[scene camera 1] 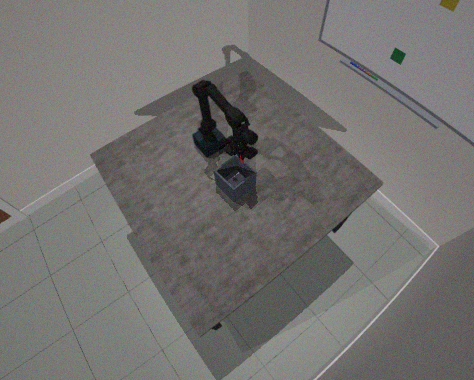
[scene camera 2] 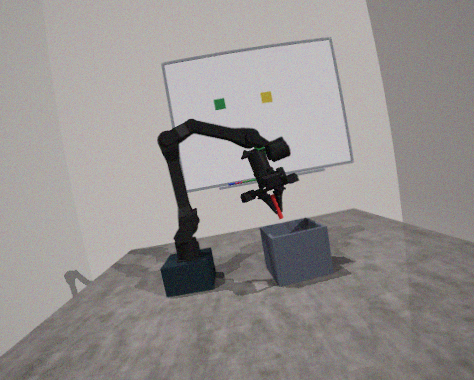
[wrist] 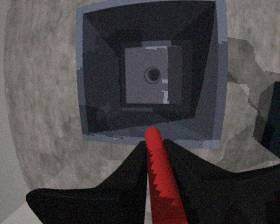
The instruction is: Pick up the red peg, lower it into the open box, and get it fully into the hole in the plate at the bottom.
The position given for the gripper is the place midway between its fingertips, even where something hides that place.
In view: the gripper (scene camera 2: 279,213), a grey-blue box (scene camera 2: 299,250) and a grey plate (wrist: 140,62).
The grey-blue box shows as well in scene camera 1 (scene camera 1: 235,193) and in the wrist view (wrist: 105,116). The gripper also shows in the wrist view (wrist: 154,145). Scene camera 2 does not show the grey plate, which is hidden by the grey-blue box.
